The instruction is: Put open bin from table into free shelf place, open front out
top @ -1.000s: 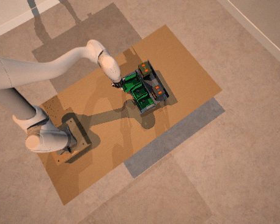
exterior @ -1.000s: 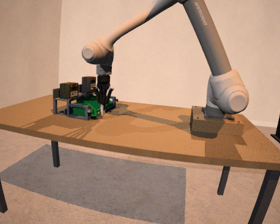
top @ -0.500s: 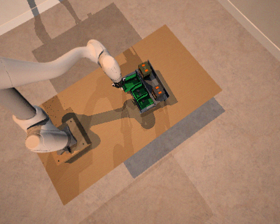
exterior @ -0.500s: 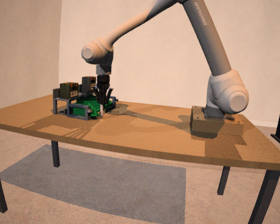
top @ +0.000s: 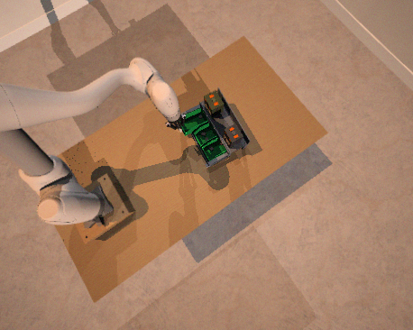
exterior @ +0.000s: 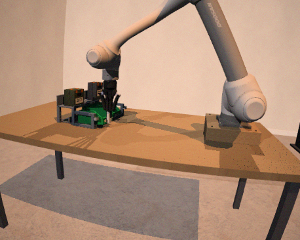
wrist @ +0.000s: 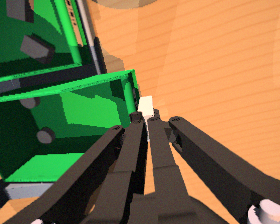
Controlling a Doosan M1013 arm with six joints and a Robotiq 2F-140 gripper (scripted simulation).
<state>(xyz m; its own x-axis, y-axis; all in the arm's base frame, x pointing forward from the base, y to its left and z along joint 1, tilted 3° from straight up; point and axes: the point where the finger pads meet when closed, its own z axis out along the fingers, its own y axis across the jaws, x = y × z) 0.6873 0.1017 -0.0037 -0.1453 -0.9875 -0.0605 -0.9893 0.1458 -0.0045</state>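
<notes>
My hand is 120 mm to the left of the shelf lip, 50 mm above it and 40 mm short of it.
</notes>
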